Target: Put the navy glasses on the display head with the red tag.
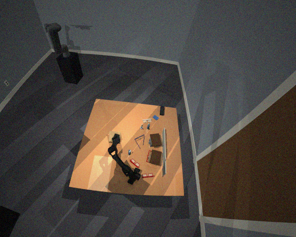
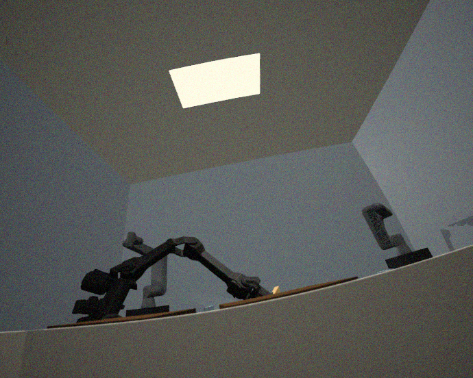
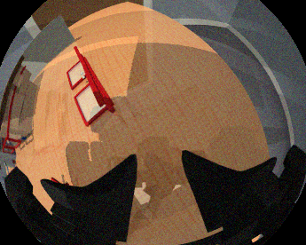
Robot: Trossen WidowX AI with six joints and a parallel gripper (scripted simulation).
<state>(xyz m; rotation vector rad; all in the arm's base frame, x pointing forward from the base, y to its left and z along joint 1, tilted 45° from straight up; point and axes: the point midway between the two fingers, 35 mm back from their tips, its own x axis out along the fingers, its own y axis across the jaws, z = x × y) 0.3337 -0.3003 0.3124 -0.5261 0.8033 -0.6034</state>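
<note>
Now: gripper tip 70 mm past the grey upright form, 690 mm to the right of it and 10 mm below it. Also, from my gripper tip: blue card: 100 mm ahead, 910 mm to the left, 10 mm below; dark block: 180 mm ahead, 1060 mm to the left.
</note>
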